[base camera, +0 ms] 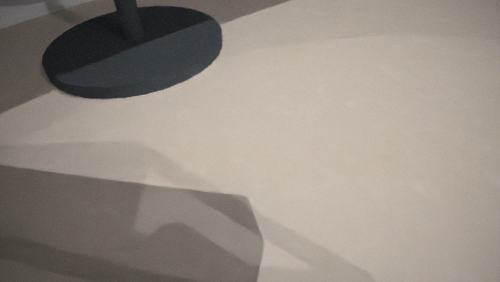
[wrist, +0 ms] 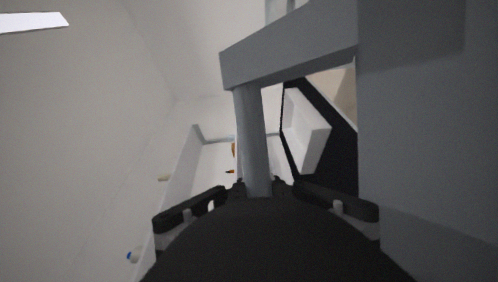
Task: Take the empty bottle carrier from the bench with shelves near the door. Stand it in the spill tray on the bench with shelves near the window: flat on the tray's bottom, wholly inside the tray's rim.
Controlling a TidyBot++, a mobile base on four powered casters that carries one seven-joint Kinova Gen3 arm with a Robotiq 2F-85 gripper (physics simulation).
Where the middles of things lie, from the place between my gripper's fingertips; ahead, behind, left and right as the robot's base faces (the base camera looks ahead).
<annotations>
Now: hand 16 cm past the grey bottle carrier [wrist: 419, 78], 13 cm above it and 2 cm to the left of it. Also, from my hand: white spill tray [wrist: 306, 131] 59 cm ahead, 27 cm below, 12 cm to the right.
</annotations>
